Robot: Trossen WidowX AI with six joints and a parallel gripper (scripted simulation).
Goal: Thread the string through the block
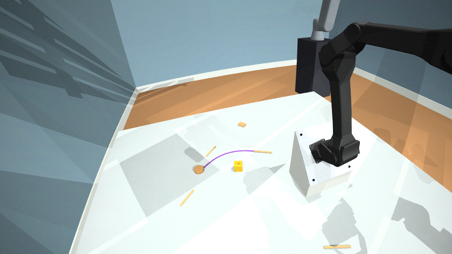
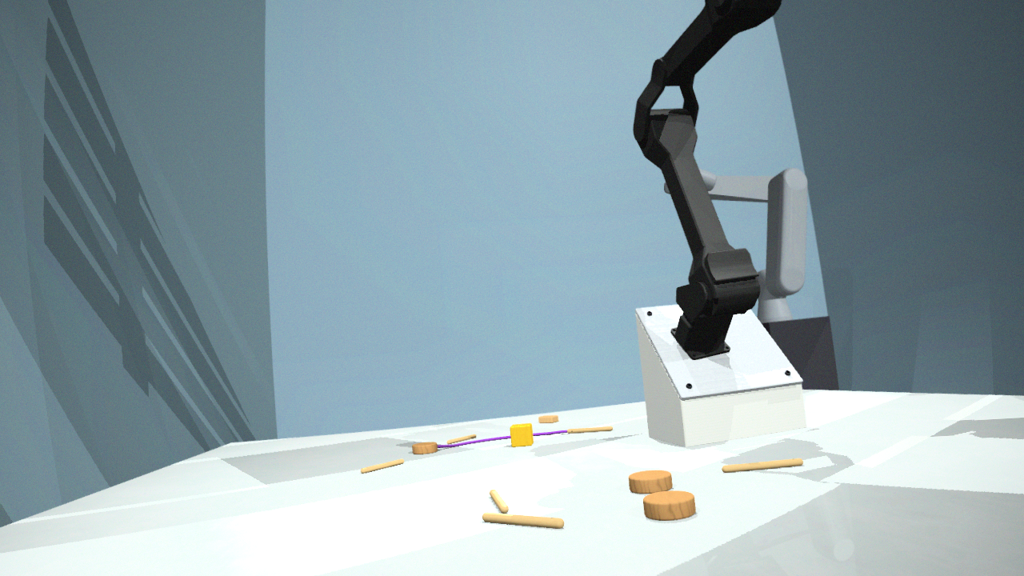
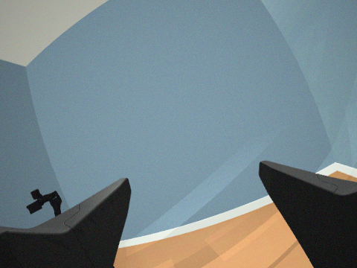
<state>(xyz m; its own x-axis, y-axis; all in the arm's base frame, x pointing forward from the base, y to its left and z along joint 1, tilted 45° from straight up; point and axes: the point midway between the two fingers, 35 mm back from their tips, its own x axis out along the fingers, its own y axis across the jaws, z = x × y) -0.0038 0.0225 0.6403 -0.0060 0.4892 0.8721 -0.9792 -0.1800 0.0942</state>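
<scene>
My gripper tip is 67 cm to the left of the yellow block, 57 cm above it and 19 cm short of it. The rest, counted from my gripper tip: small wooden piece: 94 cm to the right, 57 cm below, 6 cm ahead; then round wooden button: 72 cm to the right, 57 cm below, 33 cm ahead.
</scene>
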